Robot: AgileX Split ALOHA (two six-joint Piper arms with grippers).
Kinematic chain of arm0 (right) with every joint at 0, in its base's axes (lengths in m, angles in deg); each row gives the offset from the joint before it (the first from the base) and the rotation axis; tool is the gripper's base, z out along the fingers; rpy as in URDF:
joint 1: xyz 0 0 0.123 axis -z
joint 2: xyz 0 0 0 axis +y
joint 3: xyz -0.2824 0 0.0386 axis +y
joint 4: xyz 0.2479 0 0.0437 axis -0.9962 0 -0.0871
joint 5: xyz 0 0 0 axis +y
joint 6: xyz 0.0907 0 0.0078 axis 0.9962 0 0.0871
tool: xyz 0 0 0 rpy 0 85 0
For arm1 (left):
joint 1: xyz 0 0 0.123 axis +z
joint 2: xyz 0 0 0 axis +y
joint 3: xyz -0.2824 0 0.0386 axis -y
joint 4: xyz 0.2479 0 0.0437 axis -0.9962 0 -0.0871
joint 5: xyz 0 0 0 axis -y
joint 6: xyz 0.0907 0 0.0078 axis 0.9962 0 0.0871
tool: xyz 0 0 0 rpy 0 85 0
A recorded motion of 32 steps. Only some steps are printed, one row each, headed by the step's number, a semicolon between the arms.
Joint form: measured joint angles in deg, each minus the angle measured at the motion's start. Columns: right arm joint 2, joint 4, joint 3, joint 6, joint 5, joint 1; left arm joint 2, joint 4, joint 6, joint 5, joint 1, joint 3.
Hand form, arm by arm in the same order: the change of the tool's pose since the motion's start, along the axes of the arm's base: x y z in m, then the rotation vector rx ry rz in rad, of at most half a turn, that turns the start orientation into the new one. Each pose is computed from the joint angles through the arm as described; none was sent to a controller.
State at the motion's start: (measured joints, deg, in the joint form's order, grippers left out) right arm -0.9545 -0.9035 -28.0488 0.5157 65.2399 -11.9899; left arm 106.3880 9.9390 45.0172 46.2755 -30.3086 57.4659
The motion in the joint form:
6: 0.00 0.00 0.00 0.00 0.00 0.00; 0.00 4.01 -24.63 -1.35 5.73 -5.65
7: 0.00 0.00 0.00 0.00 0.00 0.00; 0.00 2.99 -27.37 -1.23 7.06 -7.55
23: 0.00 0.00 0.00 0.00 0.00 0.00; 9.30 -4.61 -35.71 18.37 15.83 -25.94
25: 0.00 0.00 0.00 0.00 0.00 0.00; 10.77 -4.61 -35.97 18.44 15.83 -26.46
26: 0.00 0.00 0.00 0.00 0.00 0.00; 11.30 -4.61 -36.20 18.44 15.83 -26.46
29: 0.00 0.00 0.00 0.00 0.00 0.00; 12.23 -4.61 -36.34 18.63 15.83 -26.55
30: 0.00 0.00 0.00 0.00 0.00 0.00; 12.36 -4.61 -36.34 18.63 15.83 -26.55
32: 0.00 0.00 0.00 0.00 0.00 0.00; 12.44 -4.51 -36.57 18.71 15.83 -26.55
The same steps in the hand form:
6: 0.0000 0.0000 0.0000 0.0000 0.0000 0.0000; 0.0033 0.0473 -0.0301 -0.3975 0.2693 0.1581
7: 0.0000 0.0000 0.0000 0.0000 0.0000 0.0000; 0.0006 0.0570 -0.0386 -0.4197 0.3034 0.1771
23: 0.0000 0.0000 0.0000 0.0000 0.0000 0.0000; -0.0479 0.1225 -0.1322 -0.4169 0.4158 0.2882
25: 0.0000 0.0000 0.0000 0.0000 0.0000 0.0000; -0.0510 0.1233 -0.1415 -0.4087 0.4473 0.2975
26: 0.0000 0.0000 0.0000 0.0000 0.0000 0.0000; -0.0514 0.1234 -0.1443 -0.4092 0.4567 0.3004
29: 0.0000 0.0000 0.0000 0.0000 0.0000 0.0000; -0.0524 0.1236 -0.1493 -0.4058 0.4704 0.3046
30: 0.0000 0.0000 0.0000 0.0000 0.0000 0.0000; -0.0525 0.1237 -0.1500 -0.4050 0.4724 0.3052
32: 0.0000 0.0000 0.0000 0.0000 0.0000 0.0000; -0.0525 0.1238 -0.1503 -0.4094 0.4731 0.3073

